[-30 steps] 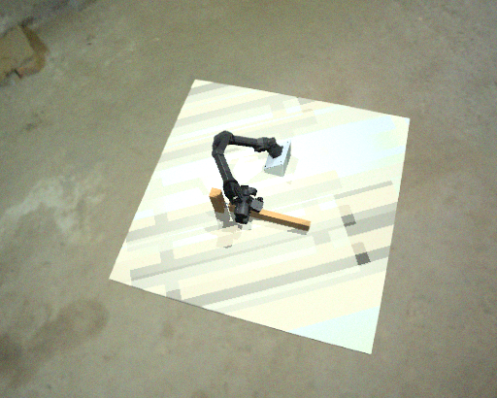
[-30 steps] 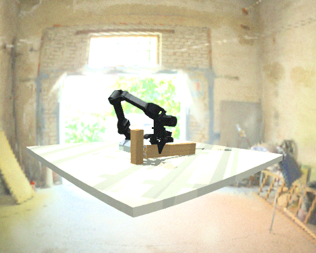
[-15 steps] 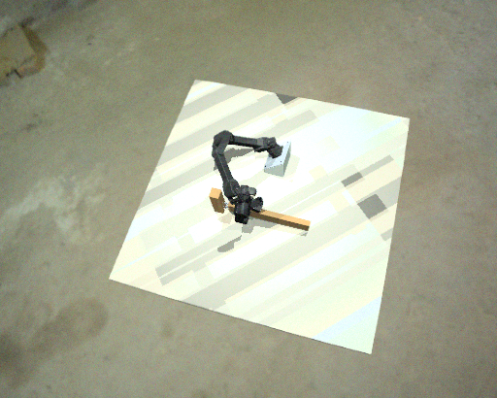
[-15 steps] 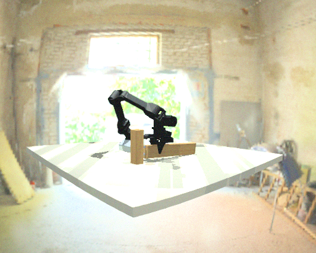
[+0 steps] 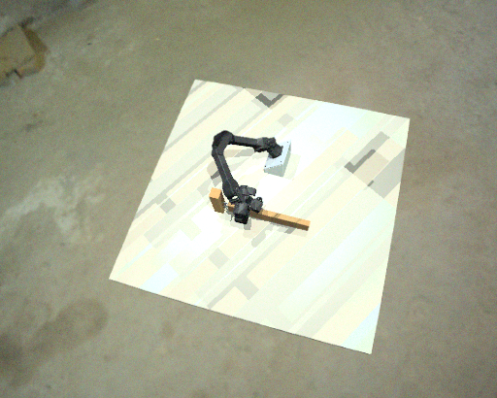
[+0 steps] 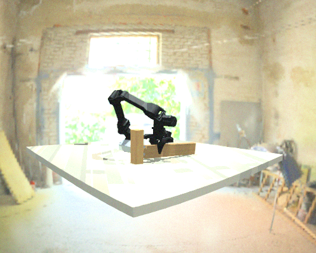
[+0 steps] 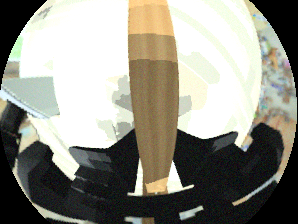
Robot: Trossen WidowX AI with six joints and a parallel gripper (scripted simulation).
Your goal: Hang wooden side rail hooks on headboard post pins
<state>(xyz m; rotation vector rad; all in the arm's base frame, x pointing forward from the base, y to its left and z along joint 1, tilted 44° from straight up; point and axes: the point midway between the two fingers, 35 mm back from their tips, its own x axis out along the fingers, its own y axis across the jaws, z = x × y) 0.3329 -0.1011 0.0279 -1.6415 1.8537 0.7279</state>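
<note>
Right now my gripper tip is 1 cm past the wooden headboard post, 15 cm to the left of it and 4 cm below it.
</note>
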